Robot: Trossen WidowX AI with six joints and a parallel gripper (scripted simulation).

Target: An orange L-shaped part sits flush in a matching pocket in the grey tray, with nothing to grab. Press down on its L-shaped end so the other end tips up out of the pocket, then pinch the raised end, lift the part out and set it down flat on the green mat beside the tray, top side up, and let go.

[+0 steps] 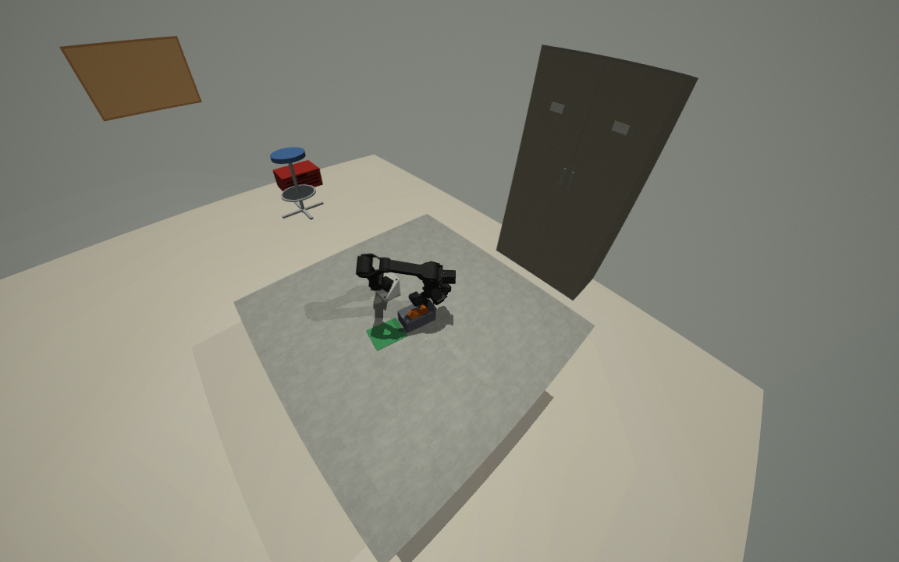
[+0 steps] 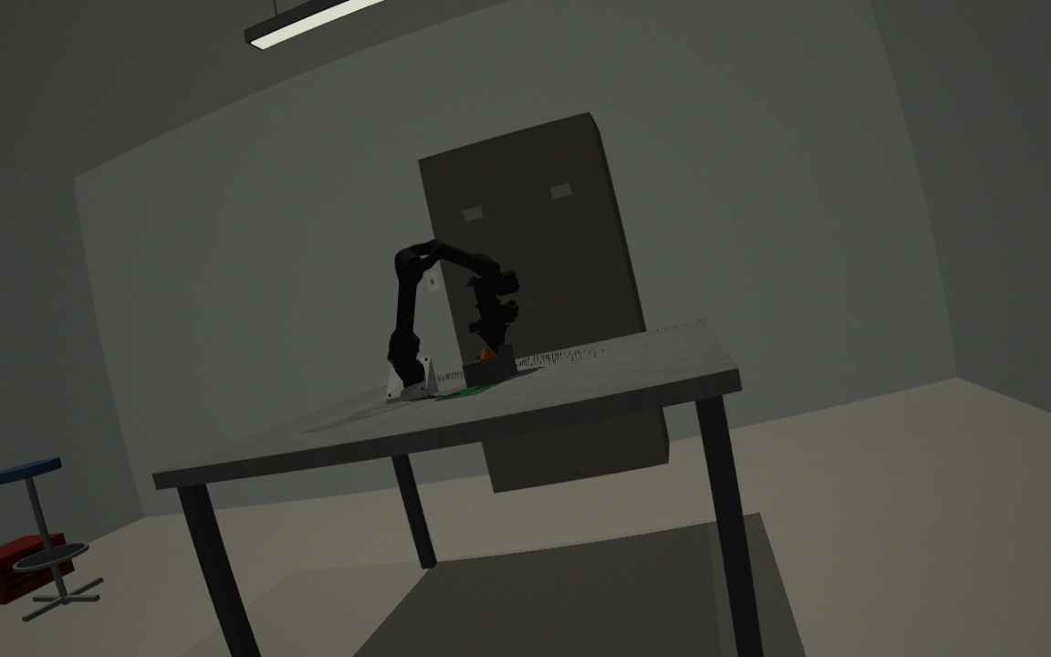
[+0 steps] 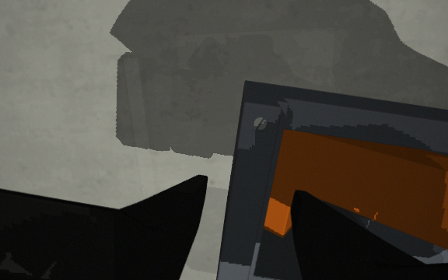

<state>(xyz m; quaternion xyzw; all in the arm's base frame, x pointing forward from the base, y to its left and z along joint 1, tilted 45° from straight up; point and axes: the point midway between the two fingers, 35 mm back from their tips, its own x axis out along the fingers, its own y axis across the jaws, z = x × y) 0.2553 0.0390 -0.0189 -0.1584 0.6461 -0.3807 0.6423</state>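
Now: the orange L-shaped part 40 mm to the right of my gripper tip, 30 mm below it and 20 mm behind it. The rest, counted from my gripper tip: green mat 210 mm to the right, 90 mm below, 70 mm behind.
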